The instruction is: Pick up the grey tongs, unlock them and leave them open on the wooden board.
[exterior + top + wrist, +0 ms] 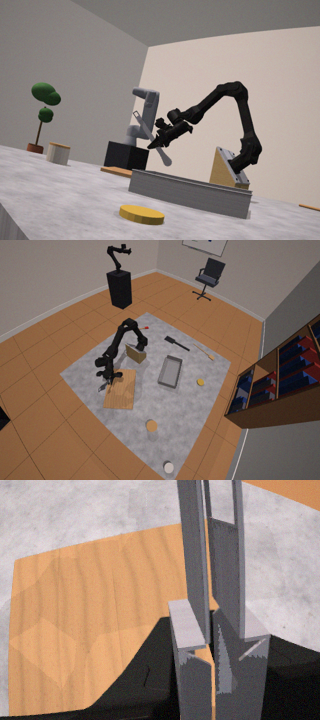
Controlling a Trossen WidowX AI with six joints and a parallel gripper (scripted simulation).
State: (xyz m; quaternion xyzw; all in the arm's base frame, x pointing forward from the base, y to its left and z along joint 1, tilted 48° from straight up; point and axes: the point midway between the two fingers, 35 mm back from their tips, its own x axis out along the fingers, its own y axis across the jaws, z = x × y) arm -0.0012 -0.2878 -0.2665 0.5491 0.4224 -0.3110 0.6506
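The wooden board is 30 mm ahead of my gripper tip, 50 mm to the left of it and 130 mm below it. The rest, counted from my gripper tip: tan-lidded jar 420 mm ahead, 80 mm to the right, 100 mm below; then yellow lock piece 20 mm to the right, 70 mm above; then grey roasting tin 340 mm ahead, 430 mm to the left, 110 mm below.
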